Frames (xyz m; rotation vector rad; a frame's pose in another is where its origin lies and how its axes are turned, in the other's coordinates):
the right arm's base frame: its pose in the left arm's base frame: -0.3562 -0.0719 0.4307 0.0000 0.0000 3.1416
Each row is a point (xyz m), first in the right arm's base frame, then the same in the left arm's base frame.
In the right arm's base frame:
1: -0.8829 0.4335 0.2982
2: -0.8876 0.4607 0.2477
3: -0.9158 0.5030 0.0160
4: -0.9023 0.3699 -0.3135
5: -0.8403 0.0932 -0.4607
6: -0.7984 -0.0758 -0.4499
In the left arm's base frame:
1: 0.5267 -0.5054 0.7289
2: 0.5314 -0.5326 0.6784
3: 0.5596 -0.5749 0.4467
4: 0.5461 -0.4418 0.1172
5: 0.4841 -0.1651 -0.0300
6: 0.4422 0.0039 -0.0192

